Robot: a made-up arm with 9 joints. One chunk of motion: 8 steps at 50 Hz.
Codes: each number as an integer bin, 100 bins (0 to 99) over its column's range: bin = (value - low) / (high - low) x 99, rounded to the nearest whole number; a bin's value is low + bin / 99 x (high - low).
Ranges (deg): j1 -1..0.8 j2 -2.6..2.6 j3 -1.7..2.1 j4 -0.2..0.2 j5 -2.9..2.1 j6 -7..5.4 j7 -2..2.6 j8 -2.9..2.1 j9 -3.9..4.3
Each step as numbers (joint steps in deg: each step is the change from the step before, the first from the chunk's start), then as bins.
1 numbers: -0.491 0.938 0.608 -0.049 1.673 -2.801 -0.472 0.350 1.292
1 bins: 28 67 60 37 91 34 33 64 63
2 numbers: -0.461 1.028 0.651 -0.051 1.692 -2.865 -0.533 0.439 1.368
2 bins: 30 69 61 37 91 33 32 66 64
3 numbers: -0.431 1.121 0.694 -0.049 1.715 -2.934 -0.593 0.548 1.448
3 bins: 31 71 62 37 91 32 30 68 65
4 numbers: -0.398 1.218 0.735 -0.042 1.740 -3.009 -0.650 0.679 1.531
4 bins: 33 73 63 39 92 32 29 71 66
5 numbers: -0.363 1.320 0.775 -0.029 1.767 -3.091 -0.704 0.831 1.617
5 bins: 35 75 64 42 92 31 28 74 67
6 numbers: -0.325 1.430 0.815 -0.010 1.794 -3.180 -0.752 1.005 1.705
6 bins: 37 77 66 47 93 30 27 77 68
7 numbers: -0.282 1.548 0.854 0.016 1.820 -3.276 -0.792 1.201 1.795
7 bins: 39 79 67 53 93 30 26 81 69
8 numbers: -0.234 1.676 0.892 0.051 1.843 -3.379 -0.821 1.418 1.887
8 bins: 42 81 68 62 94 29 25 85 70
